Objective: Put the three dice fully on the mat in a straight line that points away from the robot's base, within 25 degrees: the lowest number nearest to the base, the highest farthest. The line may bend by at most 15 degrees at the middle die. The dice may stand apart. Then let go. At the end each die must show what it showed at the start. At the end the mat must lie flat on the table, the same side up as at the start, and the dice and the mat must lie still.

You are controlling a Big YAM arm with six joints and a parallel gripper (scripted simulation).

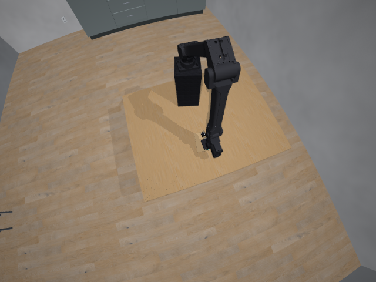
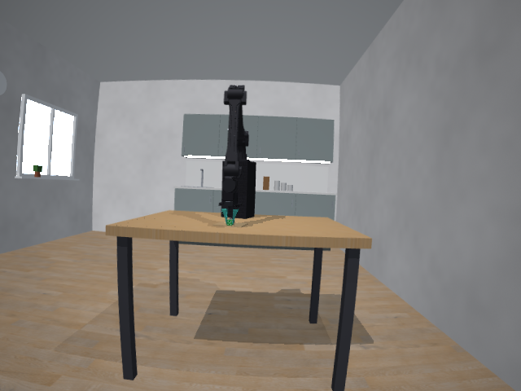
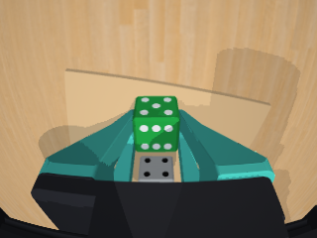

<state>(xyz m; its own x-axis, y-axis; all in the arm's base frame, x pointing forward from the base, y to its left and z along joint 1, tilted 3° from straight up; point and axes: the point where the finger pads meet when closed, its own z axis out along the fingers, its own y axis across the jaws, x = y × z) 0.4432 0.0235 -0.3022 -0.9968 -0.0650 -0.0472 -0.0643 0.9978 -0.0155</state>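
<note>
My hand is right at the green die. From my hand the other things lie so: mat (50 mm behind, 10 mm below); then white die (50 mm behind); then black die (100 mm behind, 10 mm to the right).
</note>
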